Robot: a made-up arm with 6 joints.
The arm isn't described. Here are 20 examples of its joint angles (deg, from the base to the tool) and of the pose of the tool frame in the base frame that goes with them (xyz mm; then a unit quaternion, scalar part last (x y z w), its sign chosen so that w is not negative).
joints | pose
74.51 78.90 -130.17 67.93 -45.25 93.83 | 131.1 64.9 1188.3 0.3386 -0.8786 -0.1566 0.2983
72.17 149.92 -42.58 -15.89 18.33 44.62 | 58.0 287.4 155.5 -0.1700 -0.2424 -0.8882 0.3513
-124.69 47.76 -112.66 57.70 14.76 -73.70 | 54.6 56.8 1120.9 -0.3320 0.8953 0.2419 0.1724
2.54 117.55 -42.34 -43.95 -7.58 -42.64 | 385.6 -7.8 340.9 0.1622 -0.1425 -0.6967 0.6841
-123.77 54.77 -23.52 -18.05 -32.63 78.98 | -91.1 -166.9 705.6 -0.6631 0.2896 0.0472 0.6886
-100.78 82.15 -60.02 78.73 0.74 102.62 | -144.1 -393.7 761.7 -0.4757 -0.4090 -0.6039 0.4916
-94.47 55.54 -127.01 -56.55 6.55 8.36 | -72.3 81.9 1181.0 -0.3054 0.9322 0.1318 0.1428
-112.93 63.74 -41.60 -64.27 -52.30 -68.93 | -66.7 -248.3 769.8 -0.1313 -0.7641 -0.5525 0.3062
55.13 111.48 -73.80 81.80 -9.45 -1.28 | 332.0 519.1 586.0 -0.2137 -0.4347 0.8492 0.2103
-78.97 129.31 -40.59 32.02 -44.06 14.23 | 32.3 -488.9 300.3 -0.2794 0.2586 0.4207 0.8234
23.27 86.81 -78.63 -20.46 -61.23 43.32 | 308.9 237.4 950.9 0.7987 0.4806 -0.3320 0.1445
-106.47 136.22 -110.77 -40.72 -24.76 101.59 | -187.0 -740.1 567.6 -0.6736 0.1312 0.1871 0.7029
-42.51 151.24 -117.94 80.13 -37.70 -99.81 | 485.5 -598.1 345.3 -0.2827 0.4950 0.7493 0.3371
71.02 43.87 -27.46 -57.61 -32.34 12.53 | -29.9 154.6 674.2 0.6543 0.3120 -0.2457 0.6436
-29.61 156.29 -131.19 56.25 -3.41 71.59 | 717.4 -421.4 413.8 -0.3923 -0.4642 0.1617 0.7775
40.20 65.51 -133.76 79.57 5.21 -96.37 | -32.8 37.4 1210.7 0.9594 0.2015 -0.1559 0.1211
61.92 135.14 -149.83 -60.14 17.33 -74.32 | 431.1 622.9 769.0 0.5711 -0.5406 -0.0408 0.6164
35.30 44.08 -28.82 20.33 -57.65 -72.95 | 119.4 19.2 796.5 0.8628 -0.2719 -0.3879 0.1766
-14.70 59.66 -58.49 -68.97 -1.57 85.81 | 218.1 -40.2 818.9 -0.7040 -0.0301 0.6878 0.1745
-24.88 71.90 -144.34 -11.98 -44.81 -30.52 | -100.7 58.8 1247.7 0.8147 -0.5263 0.2430 0.0135
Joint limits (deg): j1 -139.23..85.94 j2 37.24..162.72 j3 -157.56..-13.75 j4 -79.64..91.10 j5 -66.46..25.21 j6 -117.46..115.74
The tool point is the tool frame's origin. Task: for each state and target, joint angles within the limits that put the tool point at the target. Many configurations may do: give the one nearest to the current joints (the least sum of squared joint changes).
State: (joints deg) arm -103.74 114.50 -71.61 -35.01 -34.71 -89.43
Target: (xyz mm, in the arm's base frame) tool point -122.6 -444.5 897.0
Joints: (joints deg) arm -101.82 88.55 -79.03 -35.13 -39.31 -90.50
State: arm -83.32 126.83 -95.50 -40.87 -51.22 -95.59
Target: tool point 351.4 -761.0 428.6
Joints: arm -64.07 157.88 -132.21 -36.85 -37.91 -92.05
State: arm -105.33 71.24 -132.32 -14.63 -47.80 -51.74
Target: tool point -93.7 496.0 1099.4
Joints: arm -83.02 45.59 -143.61 -9.50 -54.27 -54.11
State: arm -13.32 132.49 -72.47 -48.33 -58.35 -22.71
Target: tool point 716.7 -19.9 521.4
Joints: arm -8.07 134.20 -95.85 -41.95 -58.01 -24.85
